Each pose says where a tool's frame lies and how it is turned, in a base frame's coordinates. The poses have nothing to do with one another.
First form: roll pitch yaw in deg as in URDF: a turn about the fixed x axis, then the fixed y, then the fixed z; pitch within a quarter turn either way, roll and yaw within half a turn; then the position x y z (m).
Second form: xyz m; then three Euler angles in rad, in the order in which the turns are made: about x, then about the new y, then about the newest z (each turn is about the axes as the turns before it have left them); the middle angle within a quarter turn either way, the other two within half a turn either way. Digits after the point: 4 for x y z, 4 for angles.
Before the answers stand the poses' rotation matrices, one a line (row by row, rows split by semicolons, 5 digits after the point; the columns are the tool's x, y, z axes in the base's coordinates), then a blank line. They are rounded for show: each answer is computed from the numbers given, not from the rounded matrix.
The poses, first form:
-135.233 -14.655 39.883 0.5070 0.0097 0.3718
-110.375 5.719 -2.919 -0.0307 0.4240 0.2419
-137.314 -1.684 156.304 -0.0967 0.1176 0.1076
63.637 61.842 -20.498 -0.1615 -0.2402 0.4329
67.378 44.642 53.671 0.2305 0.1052 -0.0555
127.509 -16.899 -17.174 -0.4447 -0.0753 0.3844
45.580 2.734 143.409 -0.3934 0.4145 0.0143
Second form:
0.74239 0.59197 -0.31373; 0.62036 -0.43056 0.65557; 0.25300 -0.68131 -0.68688
0.99373 -0.11102 0.01309; -0.05067 -0.34295 0.93798; -0.09965 -0.93277 -0.34643
-0.91530 0.27717 -0.29225; 0.40171 0.68111 -0.61214; 0.02939 -0.67769 -0.73476
0.44203 0.89544 0.05296; -0.16525 0.13932 -0.97636; -0.88165 0.42283 0.20955
0.42151 0.07437 0.90377; 0.57321 0.75042 -0.32909; -0.70267 0.65677 0.27368
0.91416 -0.40010 -0.06513; -0.28252 -0.51365 -0.81015; 0.29069 0.75900 -0.58259
-0.80200 -0.44457 0.39895; 0.59542 -0.54166 0.59336; -0.04770 0.71342 0.69912

0.5070 0.0097 0.3718 -2.3795 -0.3191 -0.6731
-0.0307 0.4240 0.2419 -1.9246 0.0131 0.1113
-0.0967 0.1176 0.1076 2.4470 -0.2966 -2.8475
-0.1615 -0.2402 0.4329 1.3594 0.0530 -1.1122
0.2305 0.1052 -0.0555 0.8771 1.1285 -0.1746
-0.4447 -0.0753 0.3844 2.1942 -0.0652 0.4126
-0.3934 0.4145 0.0143 -0.7038 0.4104 2.6354

